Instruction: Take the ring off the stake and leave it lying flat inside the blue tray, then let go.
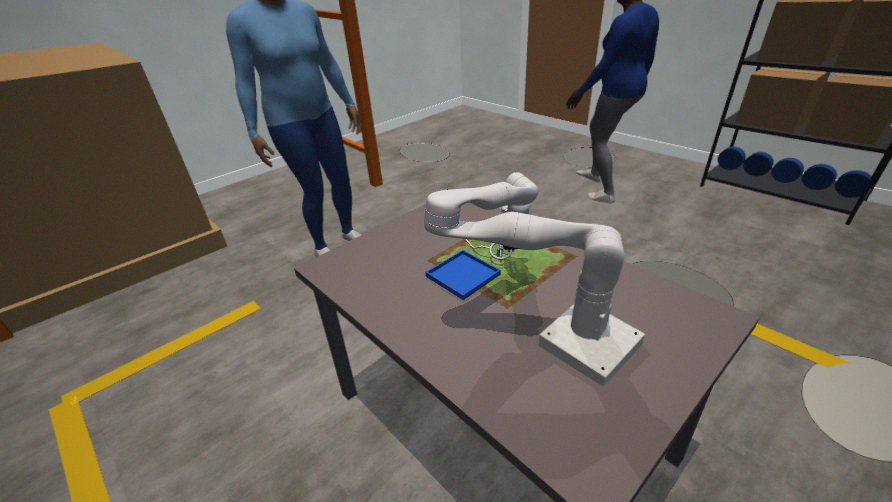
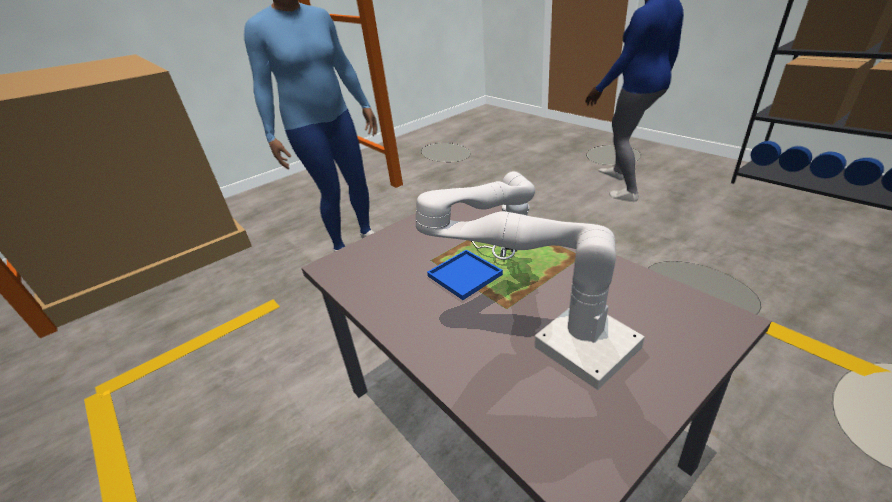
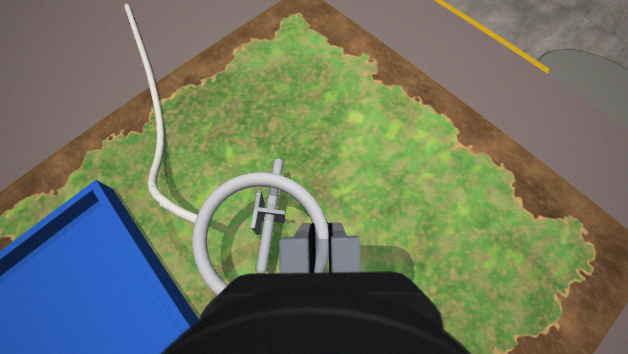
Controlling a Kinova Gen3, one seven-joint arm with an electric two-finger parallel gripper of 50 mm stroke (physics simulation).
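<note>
My gripper is shut on the right side of a pale grey ring and holds it above the patterned mat, where its shadow falls. A thin white cord runs from the ring's left side. The grey stake, a rod with a small plate bracket, shows within the ring's outline. Its far end shows past the ring's far edge. I cannot tell whether the ring is around it. The blue tray is left of the ring and shows no object inside.
The green and brown mat lies on the table. The arm's white base stands on the table. Two people stand beyond the table.
</note>
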